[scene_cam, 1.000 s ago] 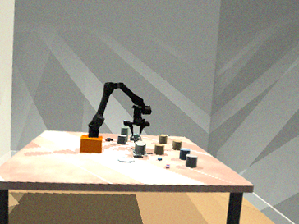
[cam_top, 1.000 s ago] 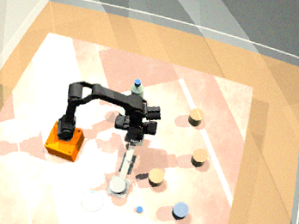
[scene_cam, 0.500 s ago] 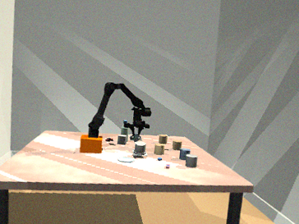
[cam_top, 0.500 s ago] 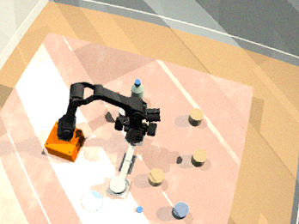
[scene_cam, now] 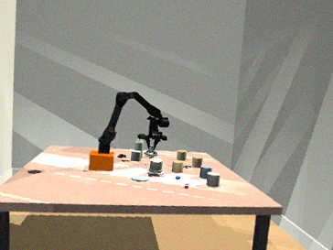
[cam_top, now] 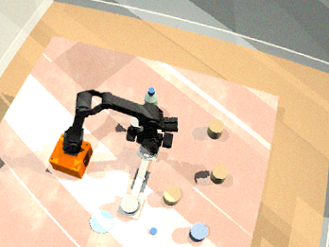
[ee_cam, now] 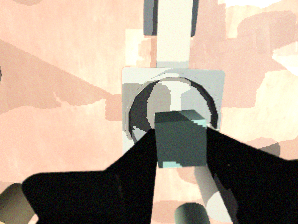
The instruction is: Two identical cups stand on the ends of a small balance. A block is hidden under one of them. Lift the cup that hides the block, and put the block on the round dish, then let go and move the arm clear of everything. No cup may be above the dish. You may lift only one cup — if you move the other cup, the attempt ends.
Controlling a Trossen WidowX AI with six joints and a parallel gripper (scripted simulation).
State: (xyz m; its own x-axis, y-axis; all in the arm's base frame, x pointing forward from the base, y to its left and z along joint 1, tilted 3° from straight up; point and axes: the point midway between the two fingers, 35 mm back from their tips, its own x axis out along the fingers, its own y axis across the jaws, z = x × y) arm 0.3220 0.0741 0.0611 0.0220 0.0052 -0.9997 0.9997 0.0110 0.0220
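Right now my gripper tip is 14 cm past the round light-blue dish, 34 cm to the left of it and 10 cm above it. Also, from my gripper tip: balance 1 cm behind, 12 cm to the right, 6 cm below; small blue piece 9 cm ahead, 34 cm to the right, 10 cm below; grey cup 7 cm behind, 15 cm to the left, 6 cm below.
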